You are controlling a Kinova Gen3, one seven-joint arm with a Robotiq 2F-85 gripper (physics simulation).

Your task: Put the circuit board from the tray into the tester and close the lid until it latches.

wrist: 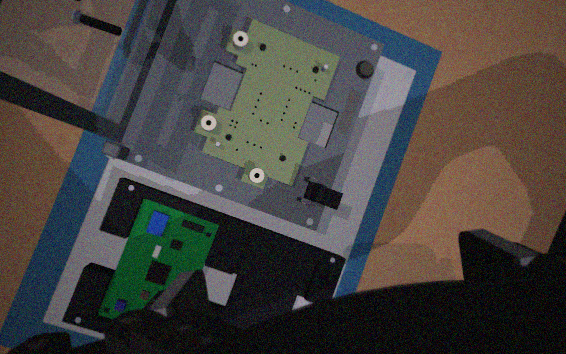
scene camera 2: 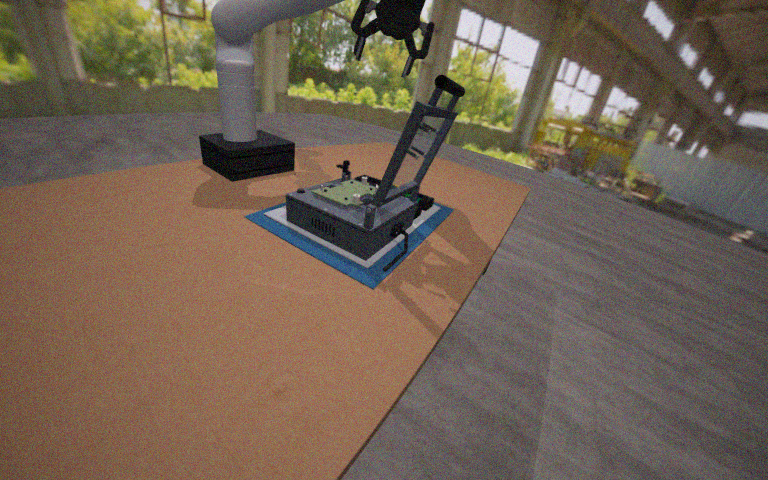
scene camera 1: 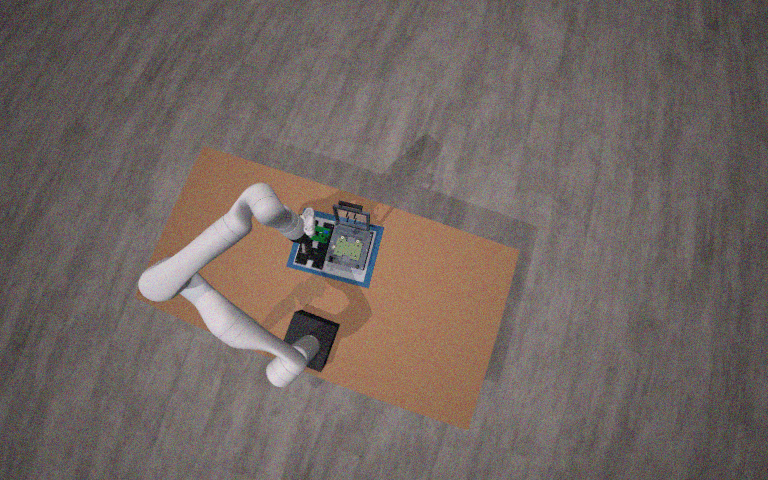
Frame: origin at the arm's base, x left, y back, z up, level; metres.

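Seen in the pictures: gripper, fingertip midpoint: [wrist: 332, 279] [scene camera 2: 380, 68] [scene camera 1: 312, 242]; arm's base, origin of the base link: [scene camera 2: 240, 138] [scene camera 1: 308, 345].
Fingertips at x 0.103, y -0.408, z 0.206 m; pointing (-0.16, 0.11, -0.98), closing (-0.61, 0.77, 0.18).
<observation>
Offsets run from my fingertips to a thing's top centre. "spot": to the spot under its first point. Level surfaces: height alone.
The green circuit board {dx +0.087, dy -0.055, dz -0.264 m} [scene camera 1: 321, 233] [wrist: 131, 265] lies in the black tray {spot: dx +0.038, dy +0.054, dz -0.273 m} [scene camera 1: 317, 258] [wrist: 280, 245], at the end on the lid's hinge side. Beside it is the grey tester [scene camera 1: 350, 229] [scene camera 2: 351, 230] [wrist: 197, 175], with a pale green plate and white round posts on top. Its lid [scene camera 1: 368, 220] [scene camera 2: 400, 152] [wrist: 50, 103] stands open, tilted up. A small black catch {dx -0.040, dy +0.031, dz -0.184 m} [scene camera 2: 344, 167] [wrist: 323, 195] is on the side opposite the hinge. My gripper [scene camera 2: 382, 65] [wrist: 332, 279] is open and empty, high above the tray. In the wrist view one finger covers a corner of the board.
Tray and tester stand on a white and blue mat {dz -0.289 m} [scene camera 1: 375, 249] [scene camera 2: 362, 278] [wrist: 427, 65] on the orange-brown table top {dz -0.291 m} [scene camera 1: 441, 283] [scene camera 2: 169, 311]. The raised lid stands close beside the gripper. The black arm base [scene camera 1: 311, 325] [scene camera 2: 247, 156] is at the table's edge.
</observation>
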